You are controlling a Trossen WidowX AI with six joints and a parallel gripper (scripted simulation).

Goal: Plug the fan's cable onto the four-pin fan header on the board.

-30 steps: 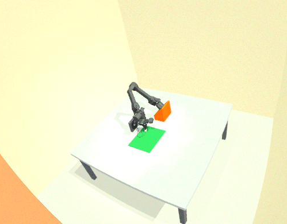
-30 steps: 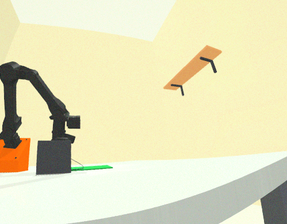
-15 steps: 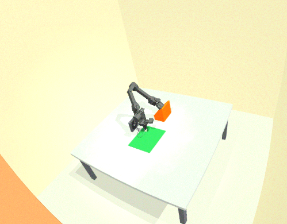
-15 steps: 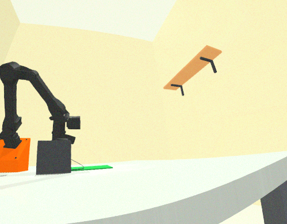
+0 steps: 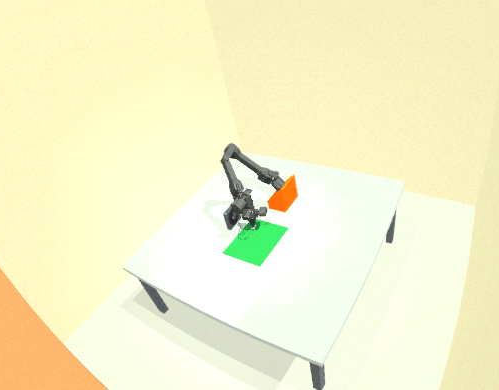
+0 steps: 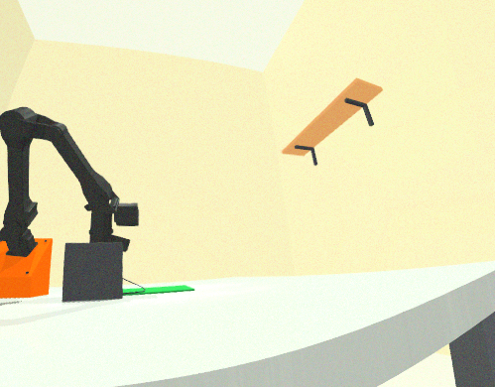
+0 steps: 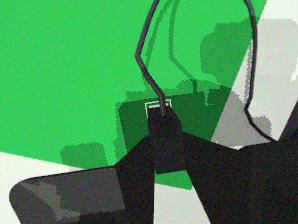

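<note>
Now: the dark fan plug 1 cm ahead of my gripper tip and 1 cm above it. The rest, counted from my gripper tip: green board 9 cm ahead, 8 cm to the left, 4 cm below; white four-pin header 3 cm below, 1 cm ahead; dark square fan 12 cm to the right, 3 cm ahead, 3 cm above.
</note>
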